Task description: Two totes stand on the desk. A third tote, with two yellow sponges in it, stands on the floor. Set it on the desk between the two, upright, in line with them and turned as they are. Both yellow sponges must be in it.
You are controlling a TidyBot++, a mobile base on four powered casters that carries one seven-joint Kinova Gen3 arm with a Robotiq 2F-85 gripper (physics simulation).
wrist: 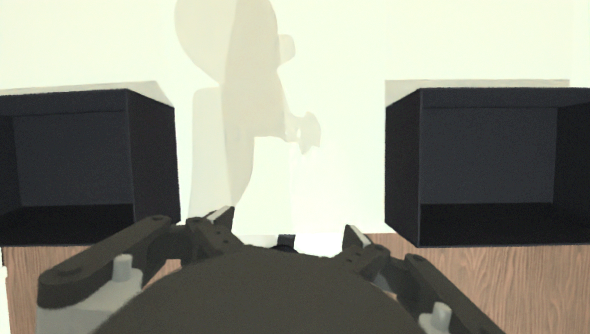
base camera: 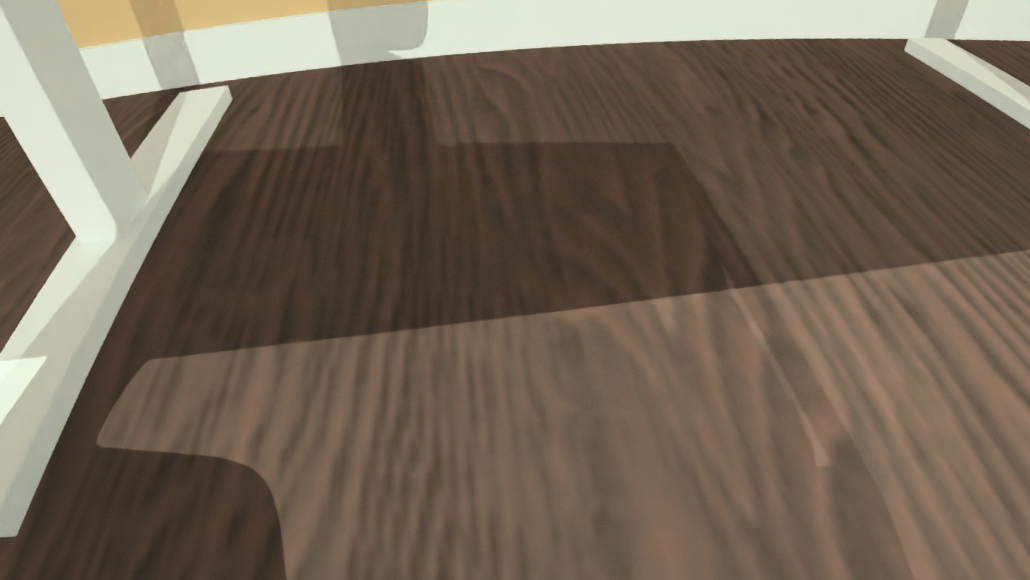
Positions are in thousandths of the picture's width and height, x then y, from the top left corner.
Observation:
In view: my gripper (wrist: 489, 681), a black tote (wrist: 789, 501), a black tote (wrist: 150, 493) and a white desk (base camera: 112, 354).
The white desk also shows in the wrist view (wrist: 477, 349).

